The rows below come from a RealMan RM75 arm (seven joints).
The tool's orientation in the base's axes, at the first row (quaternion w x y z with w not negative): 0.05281 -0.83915 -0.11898 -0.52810
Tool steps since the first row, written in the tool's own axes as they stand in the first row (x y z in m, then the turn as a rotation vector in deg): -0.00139 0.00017 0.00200 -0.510 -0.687 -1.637; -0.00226 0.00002 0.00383 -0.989 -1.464 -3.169; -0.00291 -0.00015 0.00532 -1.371 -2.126 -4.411; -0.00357 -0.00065 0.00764 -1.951 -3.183 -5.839; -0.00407 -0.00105 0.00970 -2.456 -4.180 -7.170; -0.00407 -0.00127 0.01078 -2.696 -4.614 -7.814; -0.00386 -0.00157 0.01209 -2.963 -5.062 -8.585; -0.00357 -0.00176 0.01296 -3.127 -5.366 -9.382; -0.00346 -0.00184 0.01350 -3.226 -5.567 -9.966
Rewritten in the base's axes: 0.00122 0.00006 -0.00212 -1.817 0.240 0.231; 0.00242 0.00048 -0.00370 -3.552 0.593 0.441; 0.00341 0.00087 -0.00494 -4.965 0.911 0.615; 0.00503 0.00175 -0.00657 -6.722 1.543 0.678; 0.00652 0.00251 -0.00793 -8.349 2.148 0.768; 0.00741 0.00295 -0.00841 -9.122 2.395 0.818; 0.00856 0.00355 -0.00881 -10.021 2.624 0.898; 0.00940 0.00396 -0.00893 -10.863 2.724 1.087; 0.00989 0.00417 -0.00907 -11.465 2.778 1.246
